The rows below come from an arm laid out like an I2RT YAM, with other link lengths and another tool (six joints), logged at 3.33 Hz.
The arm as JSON. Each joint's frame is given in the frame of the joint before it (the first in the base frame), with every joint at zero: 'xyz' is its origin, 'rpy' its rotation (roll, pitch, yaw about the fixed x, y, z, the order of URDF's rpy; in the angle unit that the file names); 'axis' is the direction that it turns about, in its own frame. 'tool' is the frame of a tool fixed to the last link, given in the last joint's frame.
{
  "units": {
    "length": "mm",
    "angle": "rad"
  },
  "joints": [
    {
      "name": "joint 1",
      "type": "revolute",
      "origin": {
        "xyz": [
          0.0,
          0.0,
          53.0
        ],
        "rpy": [
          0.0,
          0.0,
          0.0
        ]
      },
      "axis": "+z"
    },
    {
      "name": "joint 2",
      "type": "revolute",
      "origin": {
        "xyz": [
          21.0,
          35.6,
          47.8
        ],
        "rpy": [
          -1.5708,
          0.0,
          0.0
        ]
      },
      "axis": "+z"
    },
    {
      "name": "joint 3",
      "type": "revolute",
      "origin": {
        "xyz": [
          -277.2,
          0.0,
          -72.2
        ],
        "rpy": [
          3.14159,
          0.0,
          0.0
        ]
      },
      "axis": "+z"
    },
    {
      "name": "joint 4",
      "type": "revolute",
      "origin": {
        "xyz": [
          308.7,
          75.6,
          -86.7
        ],
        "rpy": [
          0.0,
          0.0,
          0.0
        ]
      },
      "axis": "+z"
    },
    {
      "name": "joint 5",
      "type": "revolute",
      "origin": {
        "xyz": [
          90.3,
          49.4,
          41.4
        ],
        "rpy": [
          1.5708,
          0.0,
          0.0
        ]
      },
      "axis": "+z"
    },
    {
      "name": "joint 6",
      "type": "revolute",
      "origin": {
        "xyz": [
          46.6,
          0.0,
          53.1
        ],
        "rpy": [
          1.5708,
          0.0,
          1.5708
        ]
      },
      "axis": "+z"
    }
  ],
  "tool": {
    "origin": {
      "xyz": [
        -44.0,
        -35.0,
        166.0
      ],
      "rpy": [
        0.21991,
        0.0,
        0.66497
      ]
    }
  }
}
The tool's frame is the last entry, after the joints.
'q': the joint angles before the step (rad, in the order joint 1, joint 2, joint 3, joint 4, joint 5, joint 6). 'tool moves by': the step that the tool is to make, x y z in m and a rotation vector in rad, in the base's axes. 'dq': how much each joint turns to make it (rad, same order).
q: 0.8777, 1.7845, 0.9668, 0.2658, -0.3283, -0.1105
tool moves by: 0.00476, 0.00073, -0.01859, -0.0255, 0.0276, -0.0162
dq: -0.0018, 0.0420, 0.0135, -0.0048, 0.0095, 0.0126
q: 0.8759, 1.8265, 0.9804, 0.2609, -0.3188, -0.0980
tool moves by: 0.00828, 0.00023, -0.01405, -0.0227, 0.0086, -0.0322
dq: 0.0000, 0.0325, 0.0118, 0.0014, 0.0311, 0.0120
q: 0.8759, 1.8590, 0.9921, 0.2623, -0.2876, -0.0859
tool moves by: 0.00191, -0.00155, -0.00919, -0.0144, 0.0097, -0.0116
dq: -0.0007, 0.0145, 0.0002, -0.0015, 0.0100, 0.0050
